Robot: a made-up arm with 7 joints.
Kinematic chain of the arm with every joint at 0, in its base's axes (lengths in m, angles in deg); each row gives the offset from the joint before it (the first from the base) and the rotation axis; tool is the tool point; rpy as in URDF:
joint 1: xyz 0 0 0.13 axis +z
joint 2: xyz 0 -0.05 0.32 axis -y
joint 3: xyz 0 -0.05 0.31 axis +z
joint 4: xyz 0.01 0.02 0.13 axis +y
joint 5: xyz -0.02 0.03 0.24 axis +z
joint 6: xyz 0 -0.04 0.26 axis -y
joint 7: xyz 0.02 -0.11 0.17 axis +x
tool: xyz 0 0 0 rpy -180 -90 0
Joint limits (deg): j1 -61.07..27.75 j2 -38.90..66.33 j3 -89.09..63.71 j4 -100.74..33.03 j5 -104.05..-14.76 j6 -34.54..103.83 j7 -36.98..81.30
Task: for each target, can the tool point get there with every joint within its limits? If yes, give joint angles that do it. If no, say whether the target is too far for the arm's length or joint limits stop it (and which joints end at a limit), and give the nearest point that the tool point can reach.
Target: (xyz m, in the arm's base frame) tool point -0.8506 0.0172 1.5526
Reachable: no: too far | nearest point -0.7011 0.0142 1.3589 | short by 0.245 m
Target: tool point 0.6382 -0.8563 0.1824
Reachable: no: joint limits stop it (at a limit: joint 1, joint 2, joint 3, joint 4) | nearest point 0.0933 -0.6975 0.3003 | short by 0.580 m
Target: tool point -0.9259 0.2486 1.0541
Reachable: yes | joints -20.61 52.84 18.73 6.05 -85.51 6.24 -17.78
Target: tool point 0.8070 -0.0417 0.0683
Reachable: no: joint limits stop it (at a limit: joint 1, joint 2, joint 3, joint 4, joint 5) | nearest point 0.5446 -0.0234 0.4727 | short by 0.482 m
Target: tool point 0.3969 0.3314 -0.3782
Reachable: no: joint limits stop it (at a limit: joint 1, joint 2, joint 4) | nearest point 0.0801 0.4274 0.0567 | short by 0.547 m
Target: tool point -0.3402 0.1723 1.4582
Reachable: yes | joints -8.71 10.47 -60.66 -12.36 -35.55 23.24 50.49
